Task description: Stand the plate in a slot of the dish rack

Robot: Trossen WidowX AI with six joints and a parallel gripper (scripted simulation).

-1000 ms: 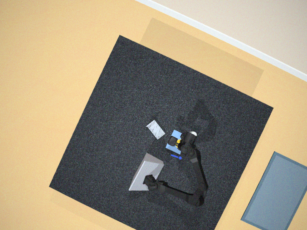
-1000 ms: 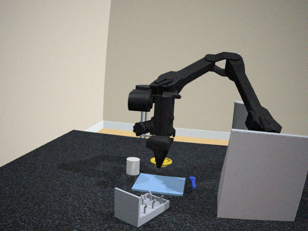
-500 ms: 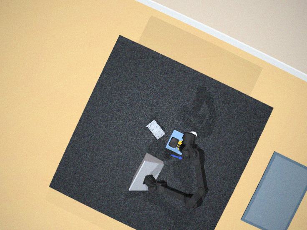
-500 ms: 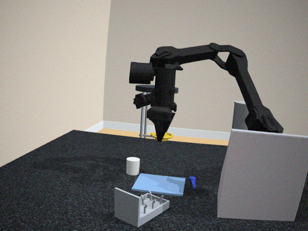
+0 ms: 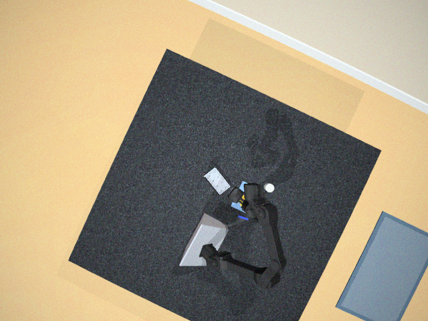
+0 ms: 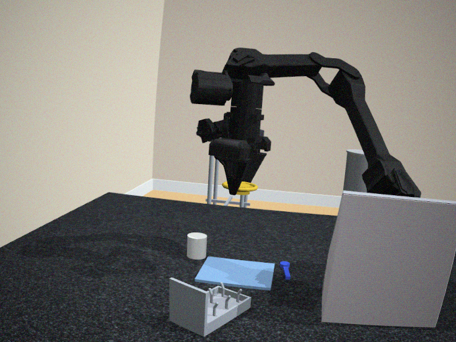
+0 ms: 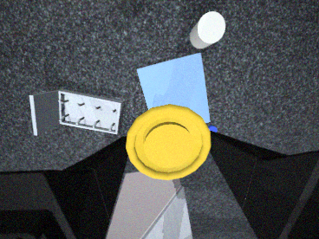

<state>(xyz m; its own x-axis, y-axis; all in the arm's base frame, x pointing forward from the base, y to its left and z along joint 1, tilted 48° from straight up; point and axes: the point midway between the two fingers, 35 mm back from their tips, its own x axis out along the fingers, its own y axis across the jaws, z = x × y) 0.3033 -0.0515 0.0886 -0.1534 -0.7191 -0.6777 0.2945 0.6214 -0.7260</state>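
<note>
My gripper tip is 3 cm short of the grey dish rack, 15 cm to the right of it and 16 cm above it. Round my gripper tip: white cup 9 cm ahead, 11 cm to the right, 16 cm below; then yellow plate 1 cm above; then blue spoon 11 cm behind, 7 cm to the right, 18 cm below.
</note>
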